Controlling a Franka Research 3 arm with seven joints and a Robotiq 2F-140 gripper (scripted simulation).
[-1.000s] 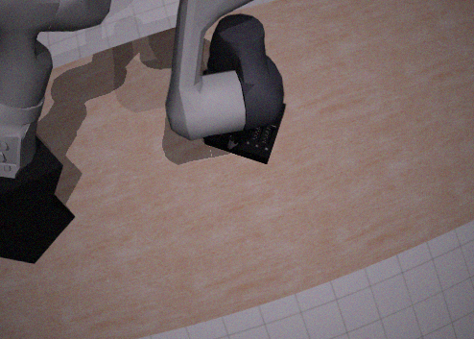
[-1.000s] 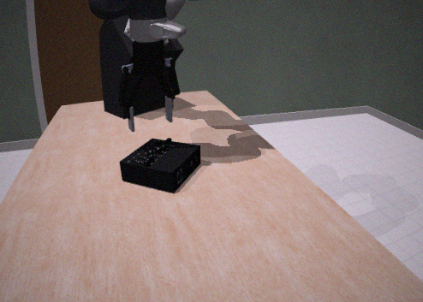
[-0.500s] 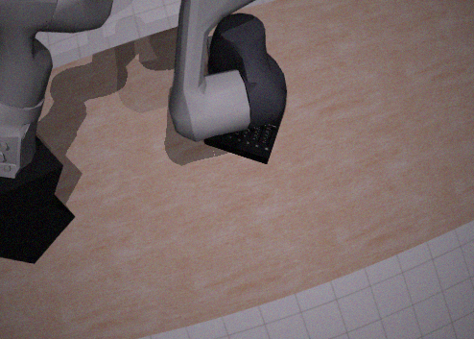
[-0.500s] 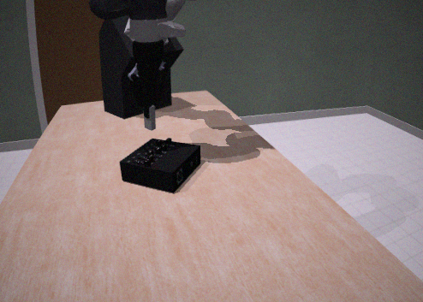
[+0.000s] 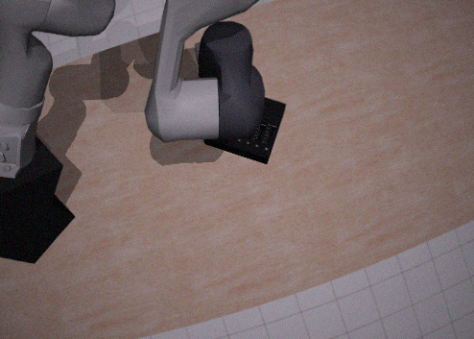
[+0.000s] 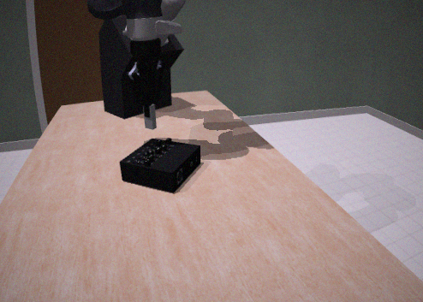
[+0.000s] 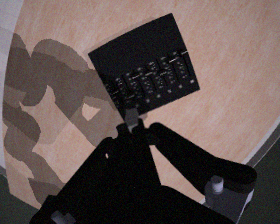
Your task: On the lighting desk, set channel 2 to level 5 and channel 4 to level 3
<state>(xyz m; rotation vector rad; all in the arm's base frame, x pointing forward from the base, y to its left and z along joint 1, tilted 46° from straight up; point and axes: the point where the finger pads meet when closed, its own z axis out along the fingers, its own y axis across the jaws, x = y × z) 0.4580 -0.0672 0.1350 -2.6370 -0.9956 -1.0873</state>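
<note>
Right now my hand is 10 mm short of the fader cap, 50 mm to the right of it and 70 mm above it.
</note>
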